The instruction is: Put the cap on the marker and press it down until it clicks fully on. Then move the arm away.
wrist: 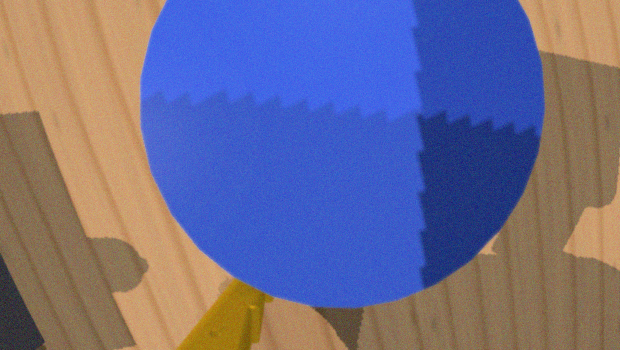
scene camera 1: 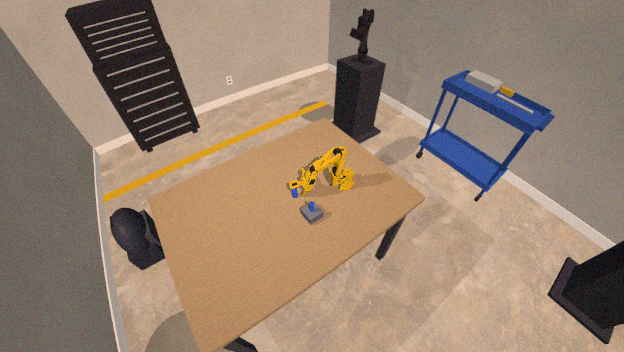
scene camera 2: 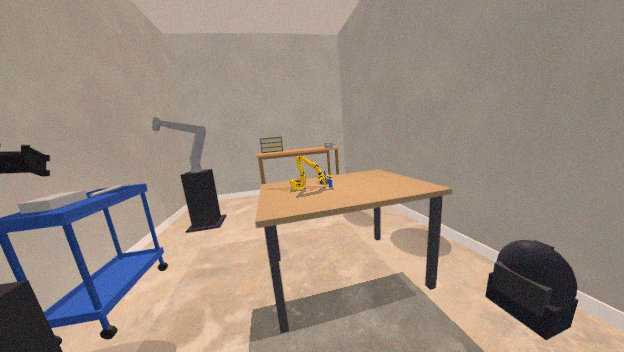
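Seen in the pictures: hand, its tool point: [wrist: 275,272] [scene camera 1: 302,194] [scene camera 2: 325,185]; arm's base, origin of its link: [scene camera 1: 339,184] [scene camera 2: 299,188].
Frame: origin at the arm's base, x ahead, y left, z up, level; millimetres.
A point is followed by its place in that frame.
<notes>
The blue cap [scene camera 1: 295,193] @(y -64, x 230, z 35 mm) [scene camera 2: 330,183] @(y -89, x 222, z 29 mm) [wrist: 300,165] is upright at the gripper; its round top fills much of the wrist view. Whether its foot touches the table is too small to tell. My gripper [scene camera 1: 299,189] @(y -57, x 194, z 7 mm) [scene camera 2: 326,178] @(y -57, x 194, z 7 mm) is fully open around the cap's near area. In the wrist view one yellow jaw shows at the bottom left, partly behind the cap, and the other jaw is out of the picture. The blue marker [scene camera 1: 312,205] @(y 73, x 227, z 89 mm) stands upright in a dark grey block [scene camera 1: 312,215] @(y 89, x 239, z 39 mm), apart from the cap. A dark corner of the block [wrist: 15,315] @(y 27, x 199, z 4 mm) shows in the wrist view.
The arm stands on a wooden table [scene camera 1: 240,240] @(y -10, x 560, z 0 mm) [scene camera 2: 390,186] @(y -291, x 594, z 0 mm). A blue cart [scene camera 1: 465,152] [scene camera 2: 100,205] and a black pedestal [scene camera 1: 357,97] stand on the floor away from the table. A black cabinet [scene camera 1: 131,75] stands by the wall.
</notes>
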